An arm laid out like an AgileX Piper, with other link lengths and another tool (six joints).
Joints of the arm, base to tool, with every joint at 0 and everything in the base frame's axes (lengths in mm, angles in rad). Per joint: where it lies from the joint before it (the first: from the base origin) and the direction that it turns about. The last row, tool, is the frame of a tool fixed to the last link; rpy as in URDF.
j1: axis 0 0 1 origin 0 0 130.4
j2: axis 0 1 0 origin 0 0 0
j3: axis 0 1 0 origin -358.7 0 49
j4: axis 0.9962 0 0.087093 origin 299.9 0 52.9
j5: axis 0 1 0 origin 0 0 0
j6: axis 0.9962 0 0.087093 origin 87.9 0 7.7
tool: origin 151.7 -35 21.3 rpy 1.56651 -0.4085 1.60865
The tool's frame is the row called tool.
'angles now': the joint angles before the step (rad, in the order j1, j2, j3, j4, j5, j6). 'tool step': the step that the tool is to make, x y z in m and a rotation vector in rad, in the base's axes. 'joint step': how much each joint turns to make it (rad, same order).
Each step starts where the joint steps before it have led.
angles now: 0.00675 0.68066 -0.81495 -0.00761 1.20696 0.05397
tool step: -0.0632 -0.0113 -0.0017 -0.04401 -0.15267 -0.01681
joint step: -0.00064 -0.29540 0.09173 -0.04756 0.05124 -0.00061
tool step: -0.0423 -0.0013 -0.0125 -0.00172 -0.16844 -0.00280
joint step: 0.00091 -0.26749 0.08133 -0.00453 0.01781 0.00083
